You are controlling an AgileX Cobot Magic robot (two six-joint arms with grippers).
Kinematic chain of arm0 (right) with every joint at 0, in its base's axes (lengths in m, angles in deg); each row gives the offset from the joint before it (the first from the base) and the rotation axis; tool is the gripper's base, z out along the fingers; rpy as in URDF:
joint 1: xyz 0 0 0.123 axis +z
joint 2: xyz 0 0 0 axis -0.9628 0.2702 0
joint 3: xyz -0.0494 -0.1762 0.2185 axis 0.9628 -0.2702 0
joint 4: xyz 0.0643 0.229 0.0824 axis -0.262 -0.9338 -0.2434
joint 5: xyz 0 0 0 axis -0.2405 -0.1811 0.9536
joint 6: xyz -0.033 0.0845 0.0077 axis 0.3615 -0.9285 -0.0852
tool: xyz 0 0 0 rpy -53.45 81.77 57.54
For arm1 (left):
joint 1: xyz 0 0 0.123 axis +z
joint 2: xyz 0 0 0 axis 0.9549 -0.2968 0
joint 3: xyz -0.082 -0.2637 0.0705 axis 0.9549 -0.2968 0
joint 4: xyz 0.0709 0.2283 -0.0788 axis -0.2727 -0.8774 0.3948
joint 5: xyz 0 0 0 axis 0.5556 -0.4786 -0.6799
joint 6: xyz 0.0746 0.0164 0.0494 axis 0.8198 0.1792 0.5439
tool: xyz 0 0 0 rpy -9.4 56.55 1.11
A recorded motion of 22 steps. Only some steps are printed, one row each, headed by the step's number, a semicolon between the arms.
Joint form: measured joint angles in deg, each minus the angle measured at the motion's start. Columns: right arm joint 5, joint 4, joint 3, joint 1, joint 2, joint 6; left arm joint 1, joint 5, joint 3, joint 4, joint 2, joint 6.
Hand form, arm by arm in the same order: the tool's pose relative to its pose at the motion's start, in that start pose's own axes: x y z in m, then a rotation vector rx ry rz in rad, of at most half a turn. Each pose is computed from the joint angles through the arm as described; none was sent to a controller.
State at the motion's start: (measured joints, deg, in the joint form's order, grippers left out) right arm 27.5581 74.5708 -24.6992 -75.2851 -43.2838 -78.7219; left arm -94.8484 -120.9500 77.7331 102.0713 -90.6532 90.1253
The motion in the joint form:
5: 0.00 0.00 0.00 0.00 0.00 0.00; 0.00 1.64 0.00 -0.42 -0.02 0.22
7: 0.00 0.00 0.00 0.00 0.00 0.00; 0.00 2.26 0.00 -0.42 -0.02 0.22
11: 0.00 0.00 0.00 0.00 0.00 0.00; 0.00 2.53 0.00 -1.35 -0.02 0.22
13: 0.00 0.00 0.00 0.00 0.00 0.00; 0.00 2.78 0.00 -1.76 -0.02 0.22
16: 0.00 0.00 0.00 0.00 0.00 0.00; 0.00 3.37 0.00 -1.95 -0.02 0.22
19: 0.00 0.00 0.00 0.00 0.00 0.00; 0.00 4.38 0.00 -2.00 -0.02 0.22
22: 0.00 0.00 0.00 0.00 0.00 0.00; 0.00 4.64 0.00 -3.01 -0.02 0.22
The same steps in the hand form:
5: 0.0000 0.0000 0.0000 0.0000 0.0000 0.0000; -0.0020 0.0017 0.0001 -0.0184 -0.0222 0.0093
7: 0.0000 0.0000 0.0000 0.0000 0.0000 0.0000; -0.0029 0.0022 0.0000 -0.0238 -0.0316 0.0093
11: 0.0000 0.0000 0.0000 0.0000 0.0000 0.0000; -0.0028 0.0032 0.0000 -0.0351 -0.0305 0.0219
13: 0.0000 0.0000 0.0000 0.0000 0.0000 0.0000; -0.0030 0.0038 0.0000 -0.0411 -0.0321 0.0275
16: 0.0000 0.0000 0.0000 0.0000 0.0000 0.0000; -0.0037 0.0044 -0.0001 -0.0480 -0.0400 0.0302
19: 0.0000 0.0000 0.0000 0.0000 0.0000 0.0000; -0.0051 0.0052 -0.0002 -0.0570 -0.0551 0.0310
22: 0.0000 0.0000 0.0000 0.0000 0.0000 0.0000; -0.0050 0.0062 -0.0002 -0.0687 -0.0536 0.0450

